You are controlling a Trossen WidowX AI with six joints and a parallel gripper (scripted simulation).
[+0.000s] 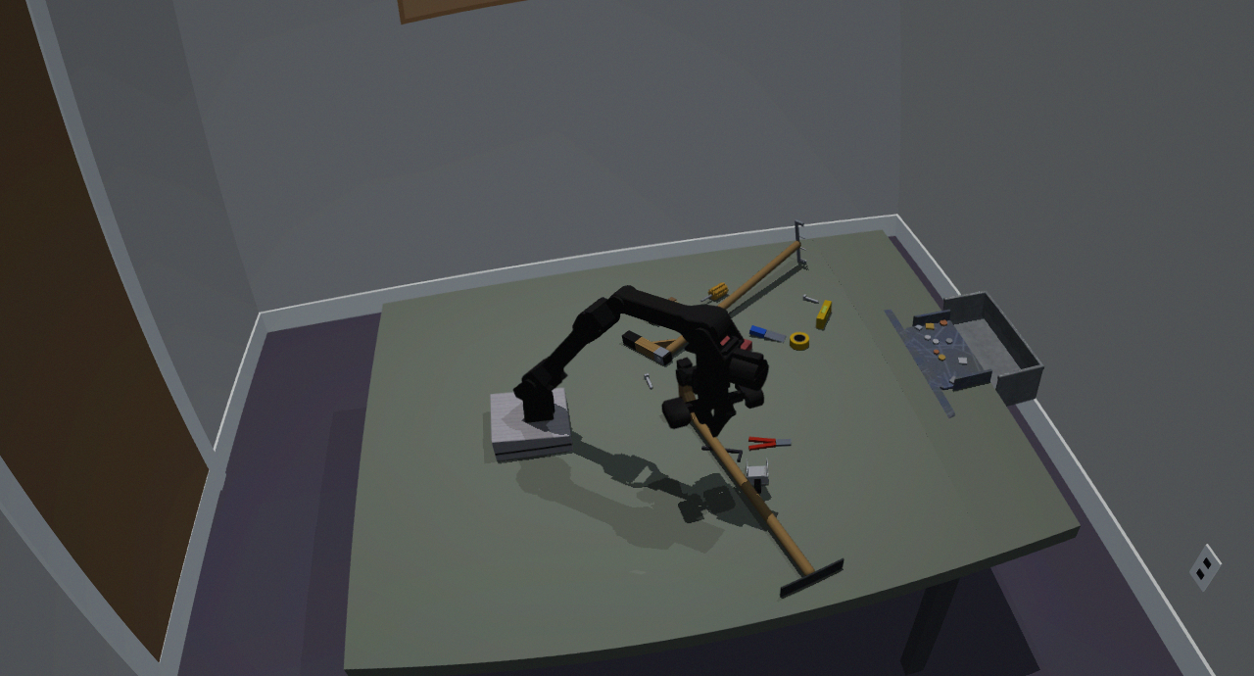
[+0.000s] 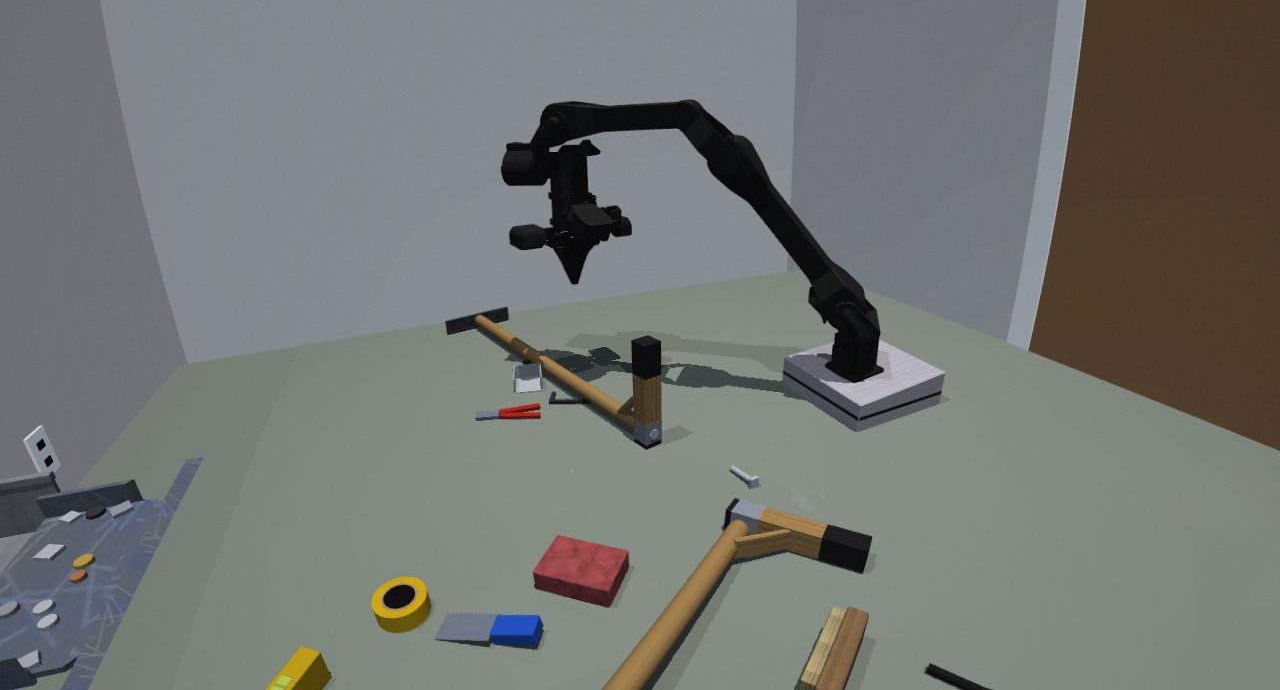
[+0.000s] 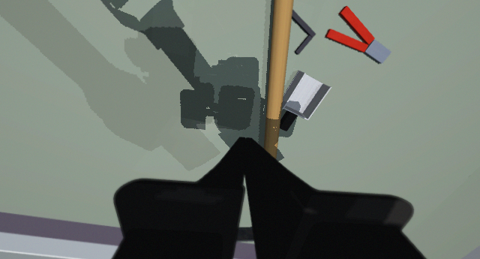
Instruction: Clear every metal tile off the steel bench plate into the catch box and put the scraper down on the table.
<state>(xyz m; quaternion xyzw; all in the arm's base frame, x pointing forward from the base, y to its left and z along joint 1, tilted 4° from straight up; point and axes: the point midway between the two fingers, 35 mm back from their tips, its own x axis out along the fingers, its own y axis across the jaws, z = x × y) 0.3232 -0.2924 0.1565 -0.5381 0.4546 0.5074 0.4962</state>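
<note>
The long scraper lies 9 cm below my gripper tip, 6 cm ahead of it and 2 cm to the right of it. From my gripper tip the other things lie so: hex key 15 cm below, 9 cm to the left, 6 cm ahead; metal bracket 15 cm below, 9 cm ahead, 1 cm to the right; red block 45 cm to the left, 16 cm ahead, 14 cm below.
</note>
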